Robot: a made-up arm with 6 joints.
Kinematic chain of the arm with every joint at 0, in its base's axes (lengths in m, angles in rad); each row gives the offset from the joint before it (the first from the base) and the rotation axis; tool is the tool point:
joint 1: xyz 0 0 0.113 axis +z
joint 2: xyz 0 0.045 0 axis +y
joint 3: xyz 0 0 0.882 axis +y
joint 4: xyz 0 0 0.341 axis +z
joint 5: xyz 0 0 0 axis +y
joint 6: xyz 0 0 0.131 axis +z
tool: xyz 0 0 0
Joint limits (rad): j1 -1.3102..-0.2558 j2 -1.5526..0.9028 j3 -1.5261..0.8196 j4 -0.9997..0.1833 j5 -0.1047..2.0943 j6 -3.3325..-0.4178
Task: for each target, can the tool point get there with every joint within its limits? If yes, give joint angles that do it. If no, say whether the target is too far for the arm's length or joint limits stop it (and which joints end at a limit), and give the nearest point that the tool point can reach.
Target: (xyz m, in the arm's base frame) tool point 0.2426 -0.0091 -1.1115
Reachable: no: joint limits stop it (at a limit: joint 1, joint 2, joint 3, joint 5) | nearest point -0.1855 0.8799 -0.3421 | short by 1.251 m
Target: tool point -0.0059 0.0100 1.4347
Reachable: yes | joints -0.6887 0.0451 -0.3412 -0.4736 0.7572 -1.7508
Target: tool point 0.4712 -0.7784 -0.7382
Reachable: no: joint limits stop it (at a limit: joint 2, joint 3) | nearest point 0.5276 -0.8716 0.4773 | short by 1.220 m
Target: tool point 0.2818 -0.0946 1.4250
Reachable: yes | joints -0.4232 0.1441 0.1953 -0.8611 0.1571 -0.9805
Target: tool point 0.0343 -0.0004 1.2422
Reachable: yes | joints -0.9794 0.4206 -1.2656 -0.7997 0.1792 -1.2998
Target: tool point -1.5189 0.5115 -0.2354
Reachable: no: too far | nearest point -1.2356 0.4161 -0.0841 | short by 0.335 m
